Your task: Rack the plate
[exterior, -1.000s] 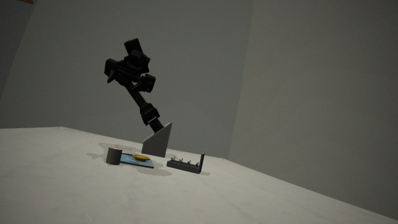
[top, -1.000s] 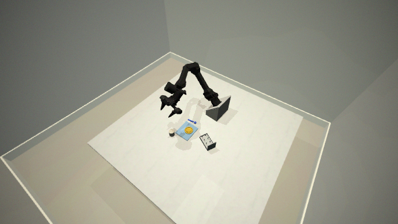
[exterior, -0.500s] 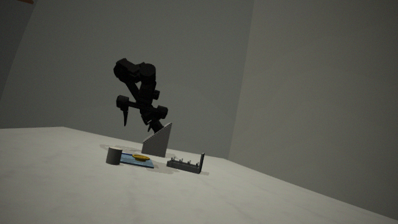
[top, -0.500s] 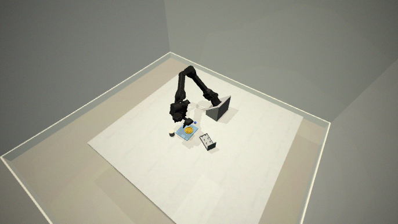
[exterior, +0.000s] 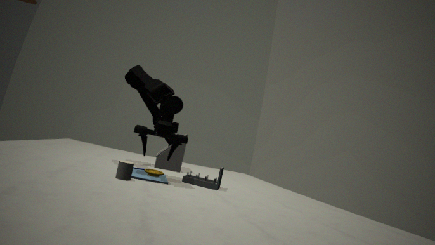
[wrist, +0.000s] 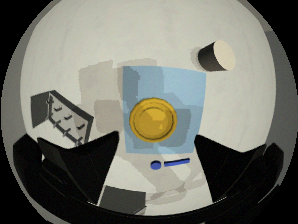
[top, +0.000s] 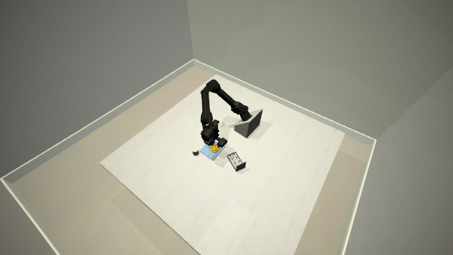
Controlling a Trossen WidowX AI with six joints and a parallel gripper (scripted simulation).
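Now: gripper tip 50 mm above the yellow plate. Round my gripper tip: dish rack (30 mm behind, 180 mm to the left, 40 mm below); then cylinder cup (110 mm ahead, 70 mm to the right, 40 mm below); then light blue mat (10 mm to the right, 60 mm below).
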